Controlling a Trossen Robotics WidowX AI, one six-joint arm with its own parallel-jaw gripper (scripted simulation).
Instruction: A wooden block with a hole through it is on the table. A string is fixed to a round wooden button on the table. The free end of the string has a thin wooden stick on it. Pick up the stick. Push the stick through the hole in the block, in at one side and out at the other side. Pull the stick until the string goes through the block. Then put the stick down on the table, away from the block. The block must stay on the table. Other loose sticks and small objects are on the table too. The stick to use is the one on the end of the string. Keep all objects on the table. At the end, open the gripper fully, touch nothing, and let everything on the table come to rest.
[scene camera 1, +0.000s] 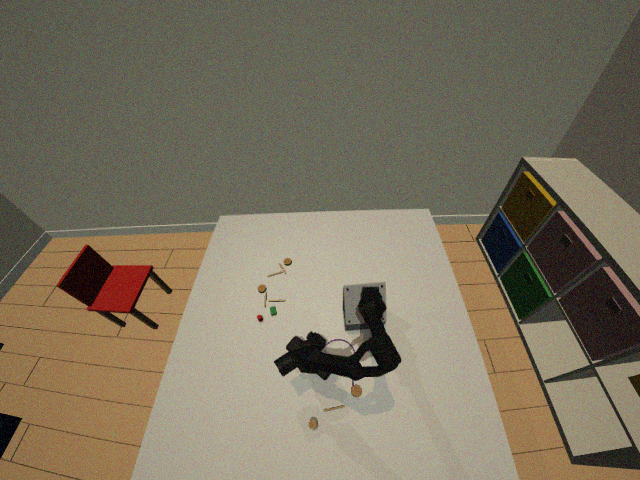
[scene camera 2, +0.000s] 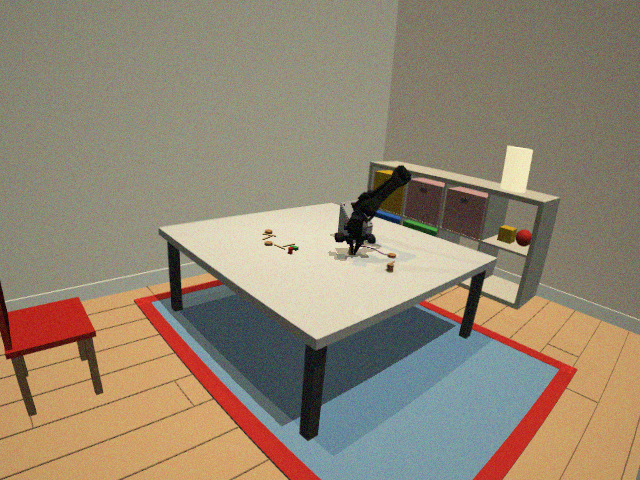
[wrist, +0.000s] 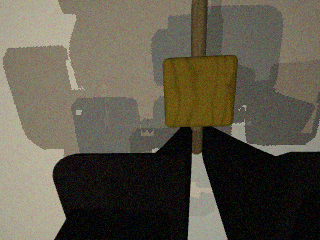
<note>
The pictures show: my gripper and a yellow-brown wooden block.
</note>
